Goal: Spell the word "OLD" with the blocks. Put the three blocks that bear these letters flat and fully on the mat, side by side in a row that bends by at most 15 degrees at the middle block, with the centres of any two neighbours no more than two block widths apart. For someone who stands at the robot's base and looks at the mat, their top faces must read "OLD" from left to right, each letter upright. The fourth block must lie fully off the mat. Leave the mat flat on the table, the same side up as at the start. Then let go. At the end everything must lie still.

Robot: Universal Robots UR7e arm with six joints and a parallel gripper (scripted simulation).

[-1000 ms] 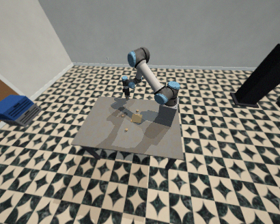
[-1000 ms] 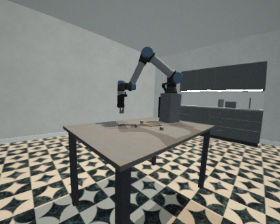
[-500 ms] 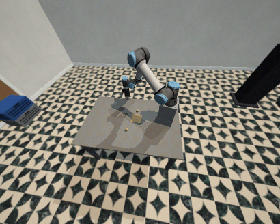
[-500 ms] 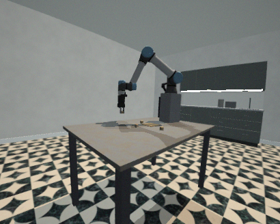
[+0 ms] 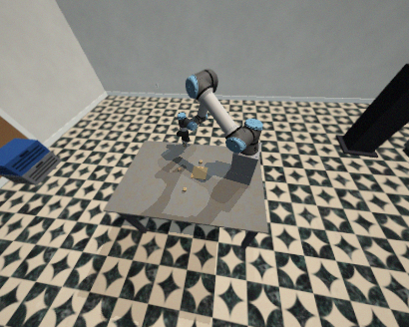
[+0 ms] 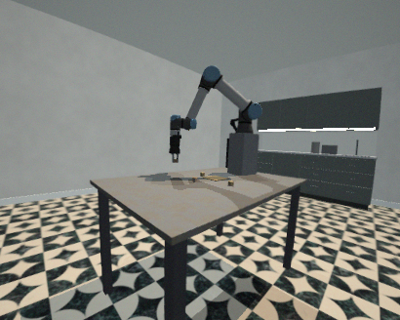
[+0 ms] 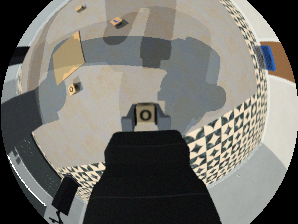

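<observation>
My gripper is now 220 mm to the right of the tan mat, 200 mm past it and 110 mm above it.
</observation>
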